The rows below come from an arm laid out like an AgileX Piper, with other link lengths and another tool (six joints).
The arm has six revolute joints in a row. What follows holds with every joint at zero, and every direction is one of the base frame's.
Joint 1 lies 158.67 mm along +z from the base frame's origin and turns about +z.
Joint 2 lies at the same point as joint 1 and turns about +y.
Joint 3 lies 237.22 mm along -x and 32.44 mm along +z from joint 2 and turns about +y.
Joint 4 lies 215.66 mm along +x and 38.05 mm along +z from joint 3 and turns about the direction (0.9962, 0, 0.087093).
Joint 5 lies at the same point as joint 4 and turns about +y.
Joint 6 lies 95.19 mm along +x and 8.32 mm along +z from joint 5 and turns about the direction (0.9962, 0, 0.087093).
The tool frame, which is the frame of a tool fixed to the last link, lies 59.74 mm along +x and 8.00 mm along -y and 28.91 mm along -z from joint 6; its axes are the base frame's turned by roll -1.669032, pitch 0.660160 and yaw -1.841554 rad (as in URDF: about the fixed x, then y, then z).
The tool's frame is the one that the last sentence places.
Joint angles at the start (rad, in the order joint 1, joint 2, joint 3, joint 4, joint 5, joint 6):
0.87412 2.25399 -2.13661 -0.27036 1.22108 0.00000
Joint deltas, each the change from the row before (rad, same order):
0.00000 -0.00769 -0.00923 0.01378 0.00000 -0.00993
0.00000 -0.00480 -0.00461 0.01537 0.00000 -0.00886
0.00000 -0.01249 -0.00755 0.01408 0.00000 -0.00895
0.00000 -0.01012 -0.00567 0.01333 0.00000 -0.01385
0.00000 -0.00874 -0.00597 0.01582 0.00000 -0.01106
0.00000 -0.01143 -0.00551 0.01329 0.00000 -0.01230
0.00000 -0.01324 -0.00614 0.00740 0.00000 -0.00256
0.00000 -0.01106 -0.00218 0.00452 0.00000 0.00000
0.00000 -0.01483 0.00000 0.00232 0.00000 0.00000
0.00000 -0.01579 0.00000 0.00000 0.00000 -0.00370
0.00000 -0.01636 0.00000 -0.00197 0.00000 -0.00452
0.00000 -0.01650 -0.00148 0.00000 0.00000 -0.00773
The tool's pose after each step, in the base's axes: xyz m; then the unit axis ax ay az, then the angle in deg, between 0 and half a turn. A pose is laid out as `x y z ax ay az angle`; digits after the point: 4 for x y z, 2 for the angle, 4 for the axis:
0.2997 0.2844 0.1917 -0.7567 0.6108 -0.2328 170.49
0.2985 0.2861 0.1942 -0.7594 0.6098 -0.2266 169.96
0.2975 0.2877 0.2006 -0.7613 0.6095 -0.2213 168.84
0.2966 0.2890 0.2057 -0.7649 0.6066 -0.2169 167.94
0.2953 0.2906 0.2102 -0.7679 0.6049 -0.2110 167.09
0.2942 0.2917 0.2159 -0.7709 0.6025 -0.2066 166.10
0.2933 0.2923 0.2226 -0.7708 0.6036 -0.2039 165.00
0.2925 0.2924 0.2276 -0.7702 0.6050 -0.2020 164.24
0.2916 0.2918 0.2336 -0.7694 0.6062 -0.2013 163.40
0.2909 0.2908 0.2401 -0.7693 0.6059 -0.2023 162.52
0.2903 0.2895 0.2469 -0.7694 0.6052 -0.2045 161.60
0.2897 0.2883 0.2541 -0.7702 0.6035 -0.2063 160.59

